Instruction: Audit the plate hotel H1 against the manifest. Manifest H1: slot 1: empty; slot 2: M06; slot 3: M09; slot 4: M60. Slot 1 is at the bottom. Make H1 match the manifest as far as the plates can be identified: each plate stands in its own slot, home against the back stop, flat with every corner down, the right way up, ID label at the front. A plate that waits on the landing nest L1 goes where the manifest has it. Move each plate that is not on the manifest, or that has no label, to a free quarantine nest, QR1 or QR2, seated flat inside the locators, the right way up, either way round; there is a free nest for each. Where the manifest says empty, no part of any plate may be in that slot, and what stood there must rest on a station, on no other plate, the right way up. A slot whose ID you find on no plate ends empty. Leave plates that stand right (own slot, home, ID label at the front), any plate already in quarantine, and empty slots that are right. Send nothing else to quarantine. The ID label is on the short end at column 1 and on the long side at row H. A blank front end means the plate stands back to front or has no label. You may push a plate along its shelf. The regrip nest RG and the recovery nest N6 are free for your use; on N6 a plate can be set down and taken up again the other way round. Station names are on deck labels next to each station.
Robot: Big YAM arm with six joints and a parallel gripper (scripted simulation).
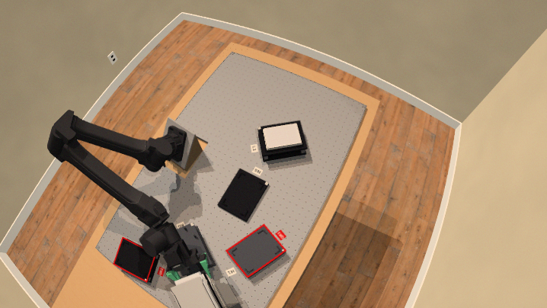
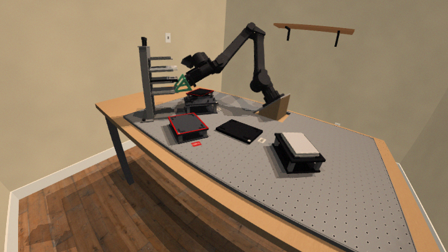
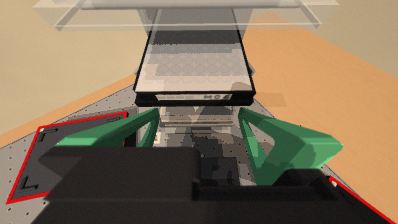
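My gripper is now 10 cm past the grey regrip nest, 7 cm to the right of it and 7 cm above it. Round my hand: plate hotel H1: 11 cm ahead, 7 cm to the right, 4 cm above; H1 deck label: 6 cm ahead, 8 cm to the left, 13 cm below; dark plate: 5 cm ahead, 3 cm to the right, 5 cm above.
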